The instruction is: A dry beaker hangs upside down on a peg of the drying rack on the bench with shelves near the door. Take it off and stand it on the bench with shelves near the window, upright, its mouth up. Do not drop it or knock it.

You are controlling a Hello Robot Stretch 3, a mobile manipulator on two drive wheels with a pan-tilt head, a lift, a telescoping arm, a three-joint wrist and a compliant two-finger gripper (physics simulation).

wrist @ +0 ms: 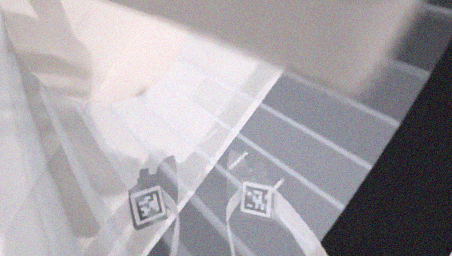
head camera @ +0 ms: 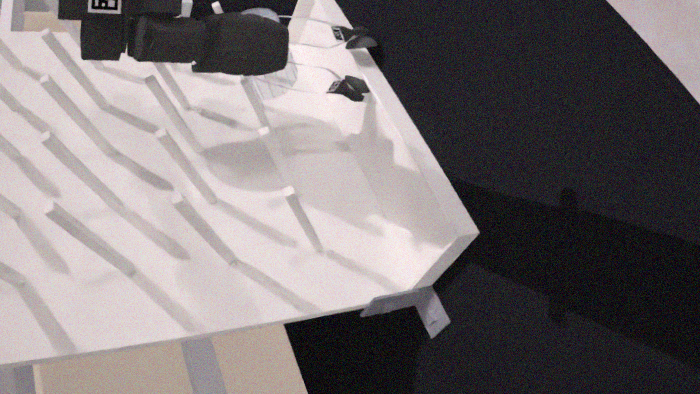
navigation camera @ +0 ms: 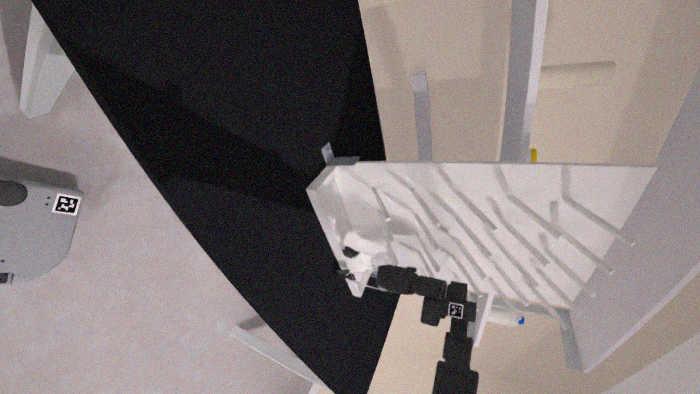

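The clear beaker is at a peg of the white drying rack, partly hidden under the gripper's palm. Its ribbed glass fills much of the wrist view. My gripper has its fingers drawn partway in around the beaker. The tips reach past the glass and show through it in the wrist view, a gap between them. It looks shut on the beaker; the contact itself is hard to see. The window bench cannot be identified in these views.
Several bare pegs stand up beside the gripper. A black surface lies beyond the rack's lip. A grey upright and a blue-tipped white object are near the rack.
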